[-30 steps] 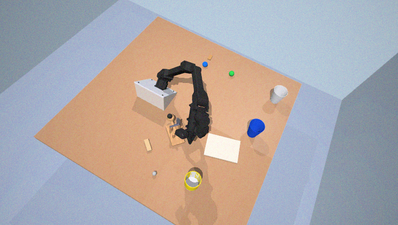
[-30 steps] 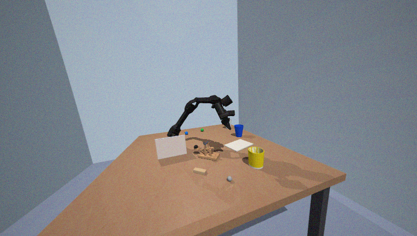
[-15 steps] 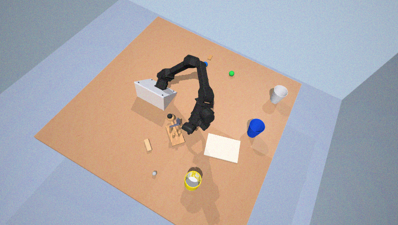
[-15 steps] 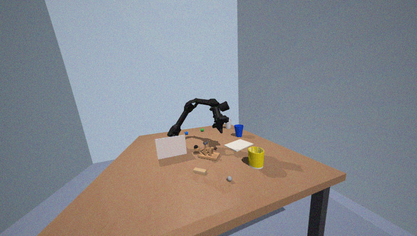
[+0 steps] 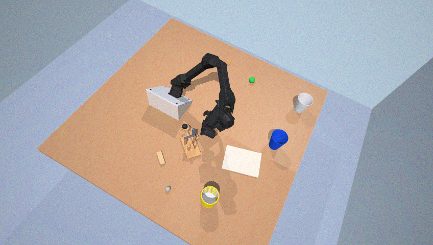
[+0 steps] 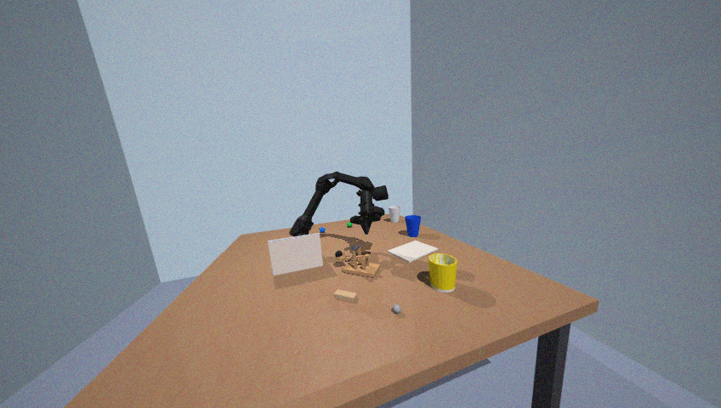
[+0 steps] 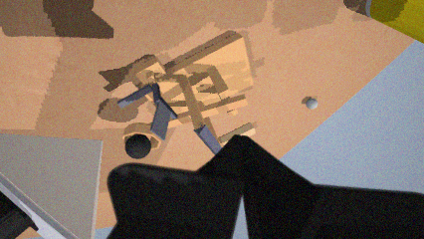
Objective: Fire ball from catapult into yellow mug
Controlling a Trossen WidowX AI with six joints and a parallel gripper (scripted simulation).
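Now: gripper tip 120 mm past the black ball, 40 mm to the right of it and 80 mm above it. Round my gripper tip: grey ball: 20 mm behind, 300 mm to the right, 130 mm below; wooden catapult: 70 mm behind, 10 mm to the left, 90 mm below; white sheet: 260 mm ahead, 40 mm to the left, 140 mm below.
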